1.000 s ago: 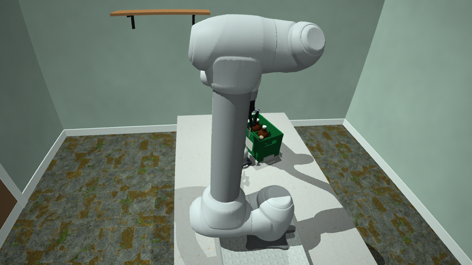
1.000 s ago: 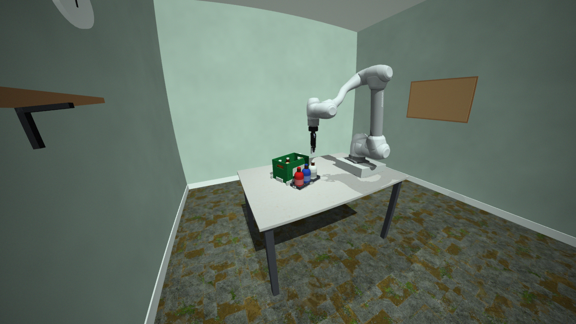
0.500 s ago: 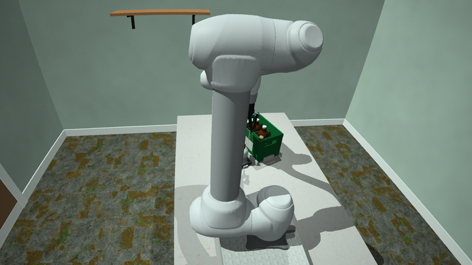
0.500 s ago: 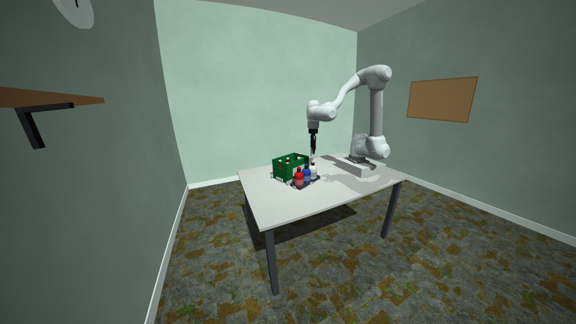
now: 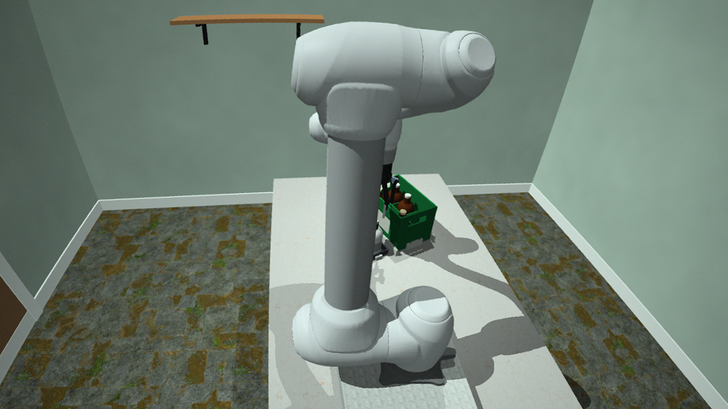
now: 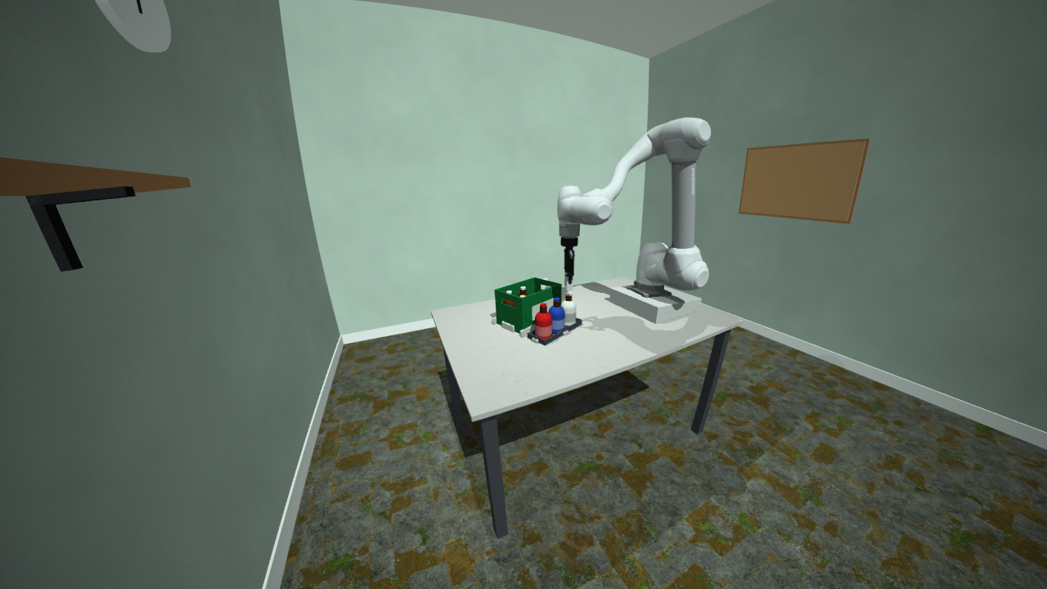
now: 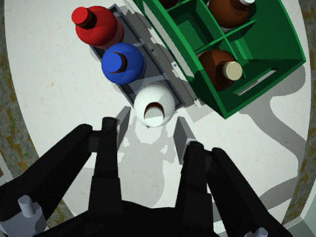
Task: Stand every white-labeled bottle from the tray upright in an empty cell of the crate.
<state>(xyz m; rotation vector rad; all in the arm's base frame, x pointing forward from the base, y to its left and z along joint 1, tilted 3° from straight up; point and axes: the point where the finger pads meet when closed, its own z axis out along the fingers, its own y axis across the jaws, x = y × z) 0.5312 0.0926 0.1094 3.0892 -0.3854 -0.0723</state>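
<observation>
My gripper is now 130 mm above the white-labeled bottle. The rest, counted from my hand: blue bottle (130 mm below, 80 mm ahead, 50 mm to the left); then red bottle (150 mm ahead, 130 mm below, 90 mm to the left); then dark tray (200 mm below, 80 mm ahead, 50 mm to the left).
</observation>
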